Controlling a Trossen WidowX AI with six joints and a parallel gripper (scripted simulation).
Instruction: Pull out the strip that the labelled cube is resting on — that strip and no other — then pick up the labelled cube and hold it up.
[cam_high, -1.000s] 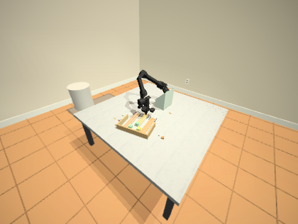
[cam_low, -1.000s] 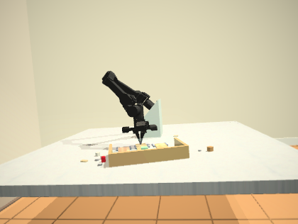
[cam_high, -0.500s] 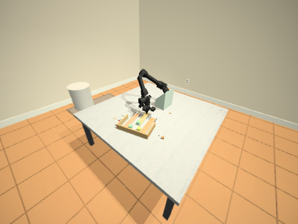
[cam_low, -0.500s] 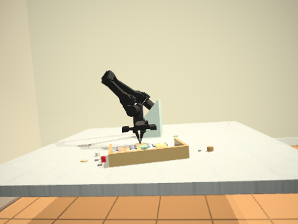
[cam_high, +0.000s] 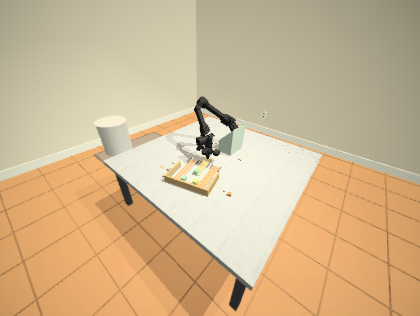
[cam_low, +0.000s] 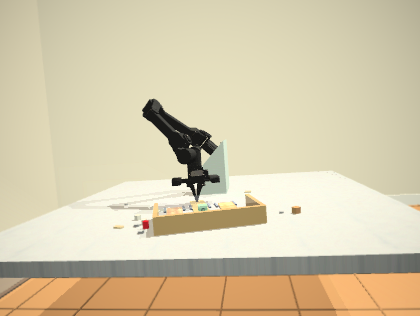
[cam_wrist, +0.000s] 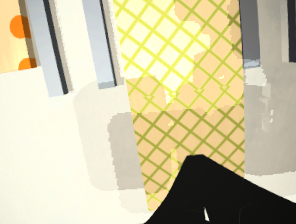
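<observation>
My gripper tip is 90 mm short of the yellow cross-hatched strip and 40 mm to the right of it.
</observation>
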